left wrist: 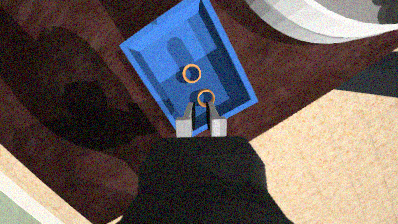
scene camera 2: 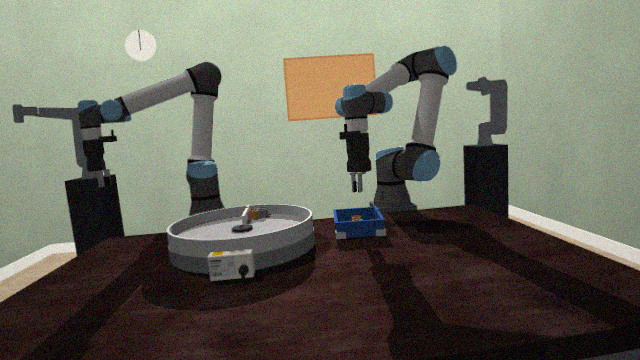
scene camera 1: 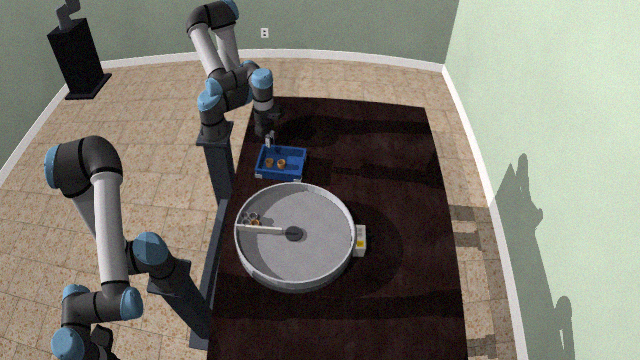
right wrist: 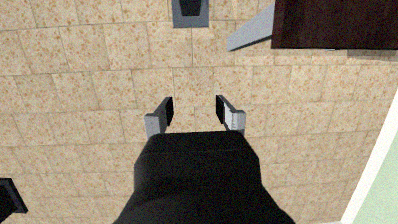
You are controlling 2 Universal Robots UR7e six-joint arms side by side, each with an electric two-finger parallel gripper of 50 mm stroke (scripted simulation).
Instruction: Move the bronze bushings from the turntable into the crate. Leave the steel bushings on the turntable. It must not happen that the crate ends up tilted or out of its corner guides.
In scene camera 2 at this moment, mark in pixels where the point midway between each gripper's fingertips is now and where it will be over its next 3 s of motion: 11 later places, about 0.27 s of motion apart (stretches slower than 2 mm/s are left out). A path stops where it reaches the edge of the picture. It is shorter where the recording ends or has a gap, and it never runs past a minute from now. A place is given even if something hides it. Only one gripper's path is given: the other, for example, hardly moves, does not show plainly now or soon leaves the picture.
The left gripper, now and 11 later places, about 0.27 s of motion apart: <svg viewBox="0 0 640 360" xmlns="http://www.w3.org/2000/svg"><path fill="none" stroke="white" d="M357 191L354 191L348 192L338 193L324 193L307 195L292 197L277 198L266 199L258 199L254 200L253 200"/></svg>
